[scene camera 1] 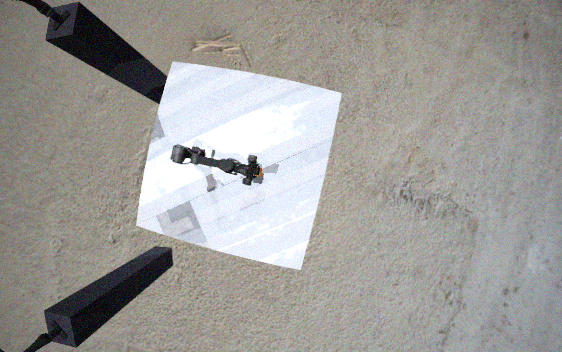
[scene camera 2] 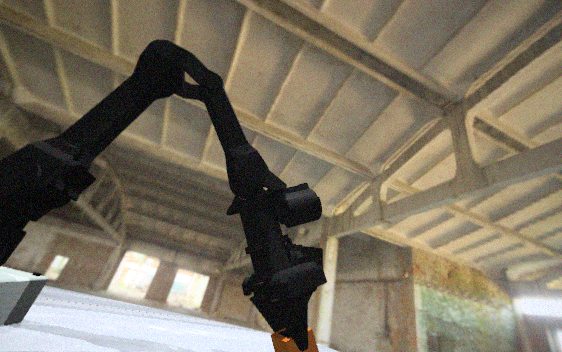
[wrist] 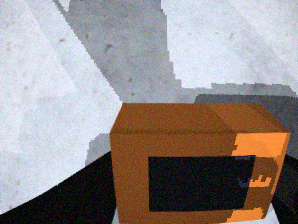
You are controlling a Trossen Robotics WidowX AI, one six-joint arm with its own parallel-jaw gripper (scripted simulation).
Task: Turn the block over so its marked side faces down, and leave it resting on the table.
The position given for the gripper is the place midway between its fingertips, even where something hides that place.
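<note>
Gripper (wrist: pixel 195 161) carrying a block (wrist: pixel 165 155).
</note>
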